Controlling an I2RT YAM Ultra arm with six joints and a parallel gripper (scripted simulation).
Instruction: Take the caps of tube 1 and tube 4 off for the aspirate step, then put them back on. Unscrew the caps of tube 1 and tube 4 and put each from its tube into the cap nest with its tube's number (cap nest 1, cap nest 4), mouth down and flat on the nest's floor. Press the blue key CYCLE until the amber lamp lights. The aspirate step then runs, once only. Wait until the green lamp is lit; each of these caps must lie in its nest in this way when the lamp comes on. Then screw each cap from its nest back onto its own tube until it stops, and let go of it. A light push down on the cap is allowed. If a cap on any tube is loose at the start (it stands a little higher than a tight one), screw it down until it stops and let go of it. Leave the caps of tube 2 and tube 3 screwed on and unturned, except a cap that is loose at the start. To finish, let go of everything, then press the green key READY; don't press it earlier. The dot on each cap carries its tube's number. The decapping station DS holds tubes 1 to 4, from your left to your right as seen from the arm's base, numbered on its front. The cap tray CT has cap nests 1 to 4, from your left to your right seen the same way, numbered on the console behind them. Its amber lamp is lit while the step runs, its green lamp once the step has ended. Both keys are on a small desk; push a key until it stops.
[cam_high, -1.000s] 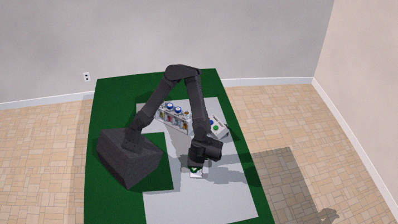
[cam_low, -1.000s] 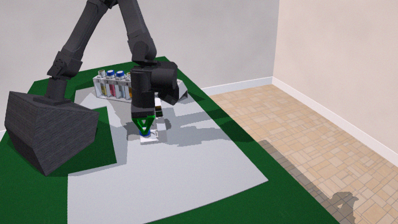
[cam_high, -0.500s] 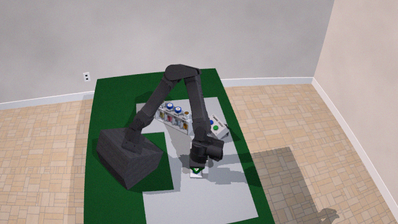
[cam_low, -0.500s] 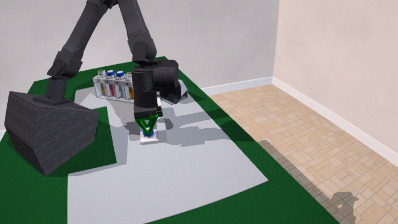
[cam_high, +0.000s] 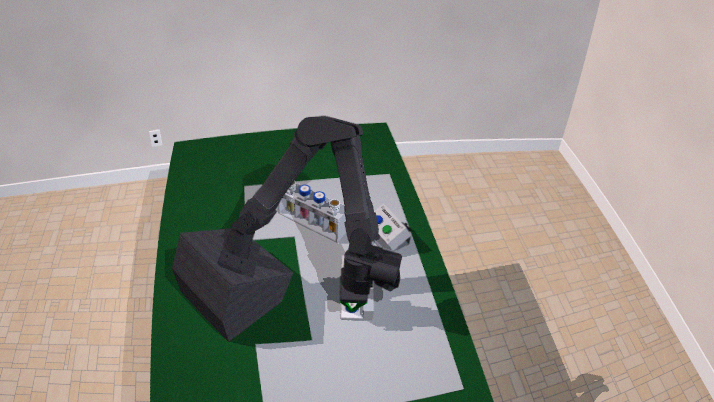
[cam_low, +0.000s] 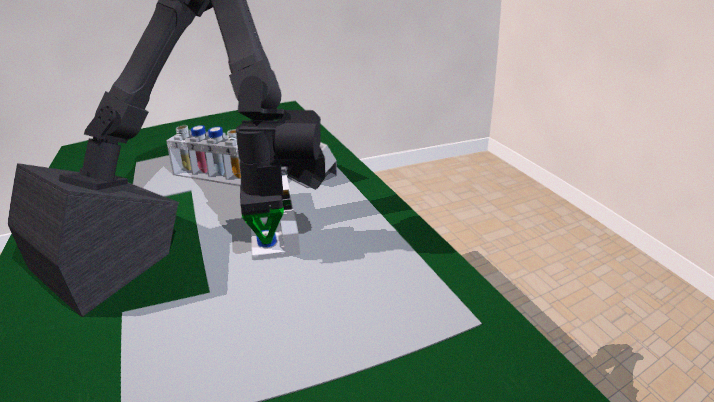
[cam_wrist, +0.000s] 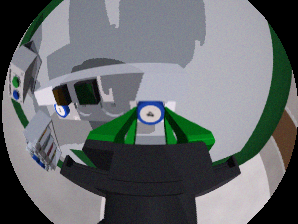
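My hand is 290 mm to the right of the blue key, 40 mm below it and 40 mm short of it. Round my hand: green key 250 mm to the left, 70 mm ahead, 40 mm above.
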